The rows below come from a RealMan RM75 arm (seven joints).
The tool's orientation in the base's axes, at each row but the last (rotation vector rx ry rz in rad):
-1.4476, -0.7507, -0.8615
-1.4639, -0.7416, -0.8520
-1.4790, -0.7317, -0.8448
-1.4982, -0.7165, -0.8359
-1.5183, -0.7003, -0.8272
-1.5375, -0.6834, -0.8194
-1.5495, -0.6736, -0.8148
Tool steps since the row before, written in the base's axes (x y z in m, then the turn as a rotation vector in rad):
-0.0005, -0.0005, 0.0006, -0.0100, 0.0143, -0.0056
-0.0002, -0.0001, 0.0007, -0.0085, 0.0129, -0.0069
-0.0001, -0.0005, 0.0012, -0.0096, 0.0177, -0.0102
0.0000, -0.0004, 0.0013, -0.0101, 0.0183, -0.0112
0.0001, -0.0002, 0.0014, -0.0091, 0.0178, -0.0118
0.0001, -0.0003, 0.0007, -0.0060, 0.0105, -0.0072
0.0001, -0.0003, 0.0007, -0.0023, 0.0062, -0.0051
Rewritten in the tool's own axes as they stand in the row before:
0.0003, -0.0007, -0.0005, -0.0106, -0.0065, 0.0135
0.0005, -0.0005, -0.0001, -0.0108, -0.0045, 0.0122
0.0010, -0.0007, -0.0005, -0.0144, -0.0040, 0.0169
0.0011, -0.0007, -0.0004, -0.0155, -0.0039, 0.0175
0.0012, -0.0007, -0.0002, -0.0154, -0.0027, 0.0172
0.0006, -0.0003, -0.0003, -0.0096, -0.0020, 0.0101
0.0006, -0.0003, -0.0003, -0.0057, 0.0003, 0.0061

